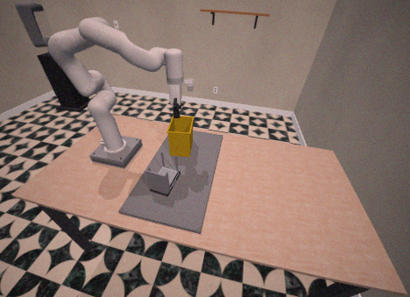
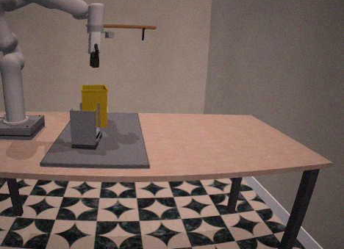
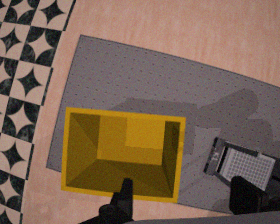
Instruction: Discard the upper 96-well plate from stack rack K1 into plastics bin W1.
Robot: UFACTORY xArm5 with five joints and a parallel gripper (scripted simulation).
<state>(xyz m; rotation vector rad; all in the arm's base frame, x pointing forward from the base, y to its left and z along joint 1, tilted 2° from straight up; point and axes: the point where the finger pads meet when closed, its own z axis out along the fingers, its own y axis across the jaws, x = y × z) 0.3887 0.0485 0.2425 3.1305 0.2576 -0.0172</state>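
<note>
Right now my hand is 2 cm past the white 96-well plate, 23 cm to the left of it and 26 cm above it. Round my hand: yellow plastics bin (7 cm to the left, 21 cm below).
</note>
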